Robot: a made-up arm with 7 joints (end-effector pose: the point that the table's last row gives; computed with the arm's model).
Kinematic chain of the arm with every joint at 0, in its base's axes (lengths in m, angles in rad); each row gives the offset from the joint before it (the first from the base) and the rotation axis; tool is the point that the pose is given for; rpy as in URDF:
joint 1: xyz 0 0 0.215 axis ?
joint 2: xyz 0 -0.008 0.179 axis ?
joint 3: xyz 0 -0.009 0.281 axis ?
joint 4: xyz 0 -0.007 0.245 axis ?
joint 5: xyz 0 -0.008 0.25 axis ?
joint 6: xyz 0 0 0.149 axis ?
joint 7: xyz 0 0 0.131 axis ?
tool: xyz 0 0 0 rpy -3.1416 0 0
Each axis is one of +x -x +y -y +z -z.
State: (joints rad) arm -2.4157 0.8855 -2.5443 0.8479 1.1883 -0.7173 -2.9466
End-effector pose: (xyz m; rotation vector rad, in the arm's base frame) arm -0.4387 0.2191 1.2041 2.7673 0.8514 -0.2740
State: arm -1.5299 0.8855 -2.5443 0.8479 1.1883 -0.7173 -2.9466
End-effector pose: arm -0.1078 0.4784 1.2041 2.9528 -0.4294 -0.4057
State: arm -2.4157 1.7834 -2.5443 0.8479 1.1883 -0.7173 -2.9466
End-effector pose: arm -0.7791 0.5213 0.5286 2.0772 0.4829 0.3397
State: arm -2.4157 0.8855 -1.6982 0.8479 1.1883 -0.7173 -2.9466
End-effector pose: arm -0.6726 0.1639 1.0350 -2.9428 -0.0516 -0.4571
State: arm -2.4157 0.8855 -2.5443 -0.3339 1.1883 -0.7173 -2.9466
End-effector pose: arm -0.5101 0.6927 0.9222 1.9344 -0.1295 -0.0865
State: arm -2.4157 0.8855 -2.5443 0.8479 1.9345 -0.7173 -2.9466
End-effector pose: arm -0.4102 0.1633 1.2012 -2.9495 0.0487 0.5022
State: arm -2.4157 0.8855 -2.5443 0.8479 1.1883 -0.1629 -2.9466
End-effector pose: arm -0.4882 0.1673 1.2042 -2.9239 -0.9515 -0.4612
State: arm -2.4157 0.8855 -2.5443 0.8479 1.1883 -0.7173 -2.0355
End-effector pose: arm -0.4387 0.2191 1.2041 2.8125 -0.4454 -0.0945
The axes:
joint 1: -z
joint 2: +y
joint 3: -z
joint 4: +y
joint 5: -z
joint 6: +y
joint 7: -z

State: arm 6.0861 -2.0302 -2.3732 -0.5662 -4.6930 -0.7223 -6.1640
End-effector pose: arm -0.8438 -0.4264 0.1007 -0.7723 -1.3403 -2.4676
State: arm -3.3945 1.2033 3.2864 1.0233 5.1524 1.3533 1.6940
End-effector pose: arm -0.5088 -0.0696 1.0228 1.9343 -0.4426 0.0100
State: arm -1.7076 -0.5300 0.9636 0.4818 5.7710 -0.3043 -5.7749
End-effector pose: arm 0.2675 -0.3955 1.3092 -2.3721 -0.9792 0.1754
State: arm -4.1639 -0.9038 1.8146 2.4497 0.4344 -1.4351 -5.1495
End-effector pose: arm -0.1878 0.4073 0.5299 1.1854 1.6834 -0.2515
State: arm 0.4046 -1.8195 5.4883 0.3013 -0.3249 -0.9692 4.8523
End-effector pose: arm -0.9214 0.3715 0.2090 0.0551 1.1794 0.6216
